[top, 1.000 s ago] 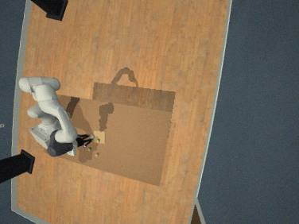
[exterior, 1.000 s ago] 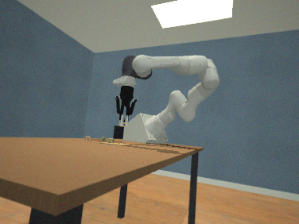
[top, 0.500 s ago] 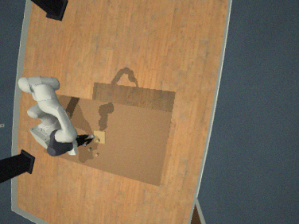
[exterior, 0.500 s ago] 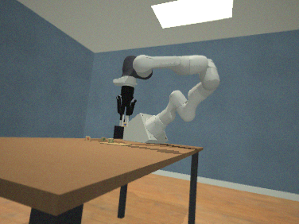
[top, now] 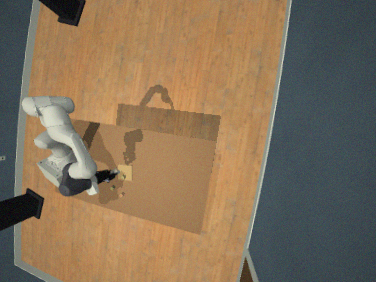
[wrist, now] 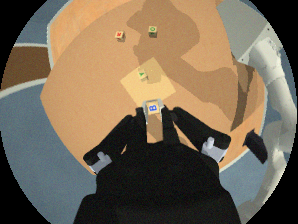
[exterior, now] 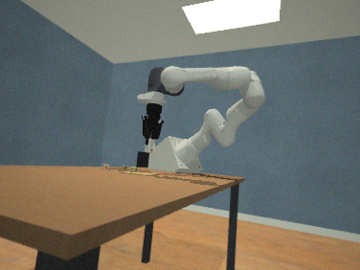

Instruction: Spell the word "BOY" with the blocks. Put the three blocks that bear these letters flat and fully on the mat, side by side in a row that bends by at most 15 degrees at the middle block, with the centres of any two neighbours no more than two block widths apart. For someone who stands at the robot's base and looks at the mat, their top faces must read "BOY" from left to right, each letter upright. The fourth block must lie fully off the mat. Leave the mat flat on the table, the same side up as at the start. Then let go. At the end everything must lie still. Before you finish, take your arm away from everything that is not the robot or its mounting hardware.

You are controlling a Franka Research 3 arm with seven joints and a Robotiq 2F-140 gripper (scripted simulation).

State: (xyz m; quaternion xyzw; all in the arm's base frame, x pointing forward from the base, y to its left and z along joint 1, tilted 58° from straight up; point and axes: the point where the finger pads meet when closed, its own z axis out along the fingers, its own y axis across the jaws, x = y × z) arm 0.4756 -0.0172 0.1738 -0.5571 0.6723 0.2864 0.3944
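My hand is 14 cm above the mat, 4 cm to the left of it and 1 cm short of it.
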